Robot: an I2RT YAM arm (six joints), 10 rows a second.
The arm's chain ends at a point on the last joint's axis. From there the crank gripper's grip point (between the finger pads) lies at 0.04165 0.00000 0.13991 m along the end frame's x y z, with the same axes.
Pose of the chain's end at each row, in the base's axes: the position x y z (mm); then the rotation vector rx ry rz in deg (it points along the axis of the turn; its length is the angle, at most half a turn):
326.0, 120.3, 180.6, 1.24, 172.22, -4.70
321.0, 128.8, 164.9, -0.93, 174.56, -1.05
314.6, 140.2, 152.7, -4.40, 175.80, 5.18
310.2, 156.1, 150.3, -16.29, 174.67, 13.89
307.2, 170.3, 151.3, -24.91, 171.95, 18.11
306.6, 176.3, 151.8, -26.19, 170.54, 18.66
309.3, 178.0, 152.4, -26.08, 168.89, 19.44
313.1, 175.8, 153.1, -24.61, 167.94, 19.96
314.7, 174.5, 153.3, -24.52, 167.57, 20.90
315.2, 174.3, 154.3, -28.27, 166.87, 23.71
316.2, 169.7, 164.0, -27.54, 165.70, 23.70
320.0, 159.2, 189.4, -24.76, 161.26, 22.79
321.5, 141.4, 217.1, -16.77, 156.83, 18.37
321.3, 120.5, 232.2, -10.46, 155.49, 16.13
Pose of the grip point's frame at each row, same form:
303.4, 113.0, 36.6, 1.24, 172.22, -4.70
292.8, 126.7, 21.7, -0.93, 174.56, -1.05
282.8, 146.7, 10.4, -4.40, 175.80, 5.18
277.1, 171.5, 9.0, -16.29, 174.67, 13.89
276.0, 189.4, 10.0, -24.91, 171.95, 18.11
278.0, 196.3, 10.1, -26.19, 170.54, 18.66
284.3, 200.2, 10.3, -26.08, 168.89, 19.44
290.8, 200.0, 10.9, -24.61, 167.94, 19.96
292.8, 200.4, 11.3, -24.52, 167.57, 20.90
291.6, 203.2, 13.2, -28.27, 166.87, 23.71
295.7, 199.6, 22.6, -27.54, 165.70, 23.70
312.0, 191.4, 47.3, -24.76, 161.26, 22.79
330.3, 171.0, 74.4, -16.77, 156.83, 18.37
336.5, 148.0, 89.7, -10.46, 155.49, 16.13

